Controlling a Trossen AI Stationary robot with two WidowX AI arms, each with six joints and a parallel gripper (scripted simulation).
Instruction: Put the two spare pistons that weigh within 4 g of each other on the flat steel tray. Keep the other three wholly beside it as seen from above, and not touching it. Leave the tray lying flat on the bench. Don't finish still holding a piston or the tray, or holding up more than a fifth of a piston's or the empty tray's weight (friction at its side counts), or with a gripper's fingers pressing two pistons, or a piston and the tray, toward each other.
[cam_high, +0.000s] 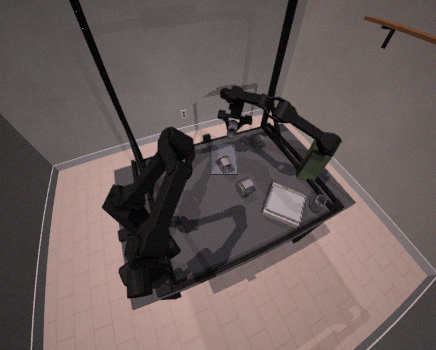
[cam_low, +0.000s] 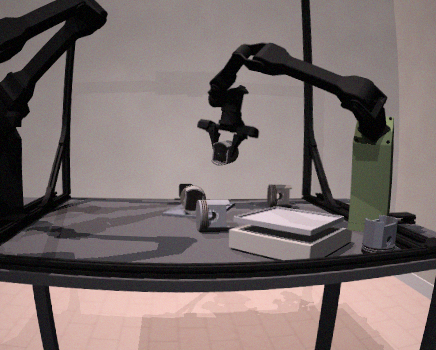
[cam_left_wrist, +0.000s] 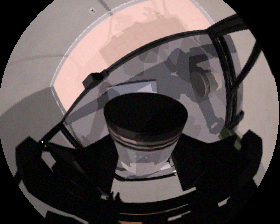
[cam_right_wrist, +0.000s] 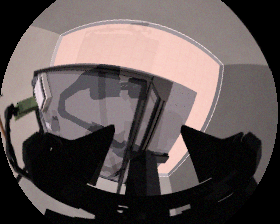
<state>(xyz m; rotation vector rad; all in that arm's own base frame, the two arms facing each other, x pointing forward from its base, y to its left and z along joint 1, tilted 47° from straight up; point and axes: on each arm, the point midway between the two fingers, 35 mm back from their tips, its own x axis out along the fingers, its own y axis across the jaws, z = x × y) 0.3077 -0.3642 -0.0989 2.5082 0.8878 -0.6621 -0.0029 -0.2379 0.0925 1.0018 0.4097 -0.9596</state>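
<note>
Now: left hand 190 mm above the flat grey steel tray, 70 mm to the left of it and 60 mm short of it. From my left hand the other things lie so: piston: 170 mm to the left, 160 mm below, 10 mm ahead; white scale pan: 470 mm ahead, 140 mm below, 100 mm to the left.
</note>
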